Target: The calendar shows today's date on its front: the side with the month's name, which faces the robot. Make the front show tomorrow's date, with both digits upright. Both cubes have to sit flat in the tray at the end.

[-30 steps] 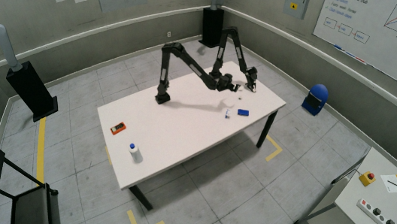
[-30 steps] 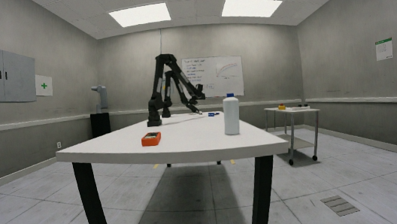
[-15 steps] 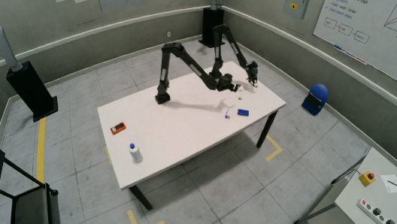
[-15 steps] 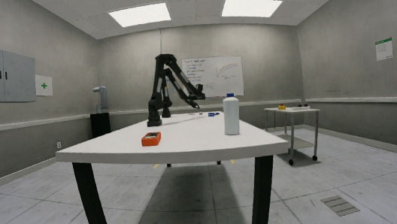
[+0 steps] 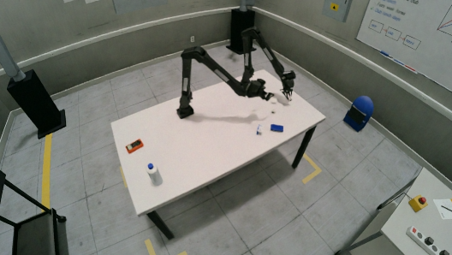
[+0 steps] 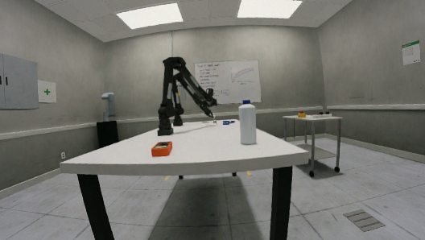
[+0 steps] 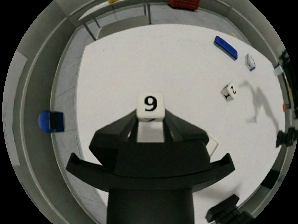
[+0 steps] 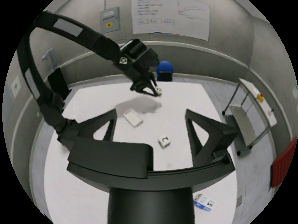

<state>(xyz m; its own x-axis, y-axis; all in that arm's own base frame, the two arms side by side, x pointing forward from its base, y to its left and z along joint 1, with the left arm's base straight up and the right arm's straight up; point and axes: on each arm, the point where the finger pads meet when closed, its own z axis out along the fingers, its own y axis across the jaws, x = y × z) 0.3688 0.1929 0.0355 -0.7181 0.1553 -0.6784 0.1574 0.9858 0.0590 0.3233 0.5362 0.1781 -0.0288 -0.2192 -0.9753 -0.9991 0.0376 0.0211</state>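
Note:
Now: the white cube 180 mm to the right of my left hand and 50 mm below it. Round my left hand: calendar tray 100 mm behind, 80 mm to the right, 50 mm below; then white bottle 40 mm ahead, 1190 mm to the right, 20 mm above; then blue box 150 mm ahead, 300 mm to the right, 50 mm below.

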